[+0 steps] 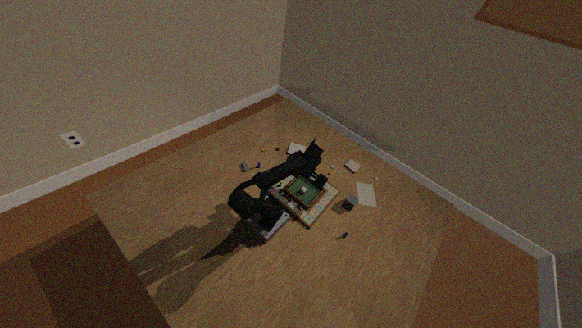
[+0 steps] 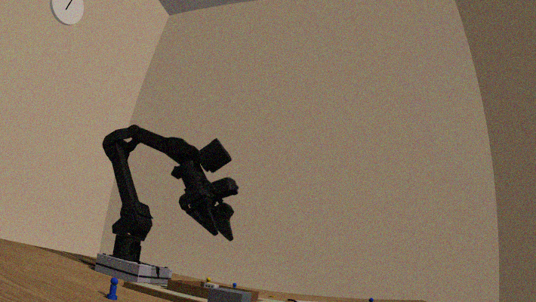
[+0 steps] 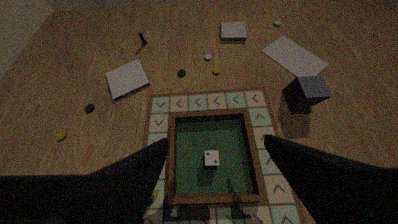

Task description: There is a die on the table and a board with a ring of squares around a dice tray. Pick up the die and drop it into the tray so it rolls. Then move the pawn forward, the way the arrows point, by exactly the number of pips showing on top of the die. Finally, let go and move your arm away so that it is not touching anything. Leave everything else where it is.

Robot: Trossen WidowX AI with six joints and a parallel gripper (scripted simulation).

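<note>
Right now my gripper tip is 12 cm to the right of the yellow pawn, 12 cm above it and 5 cm past it. The rest, counted from my gripper tip: white die (12 cm below, 1 cm behind); green dice tray (14 cm below); white sheet (29 cm to the right, 19 cm ahead, 15 cm below).
</note>
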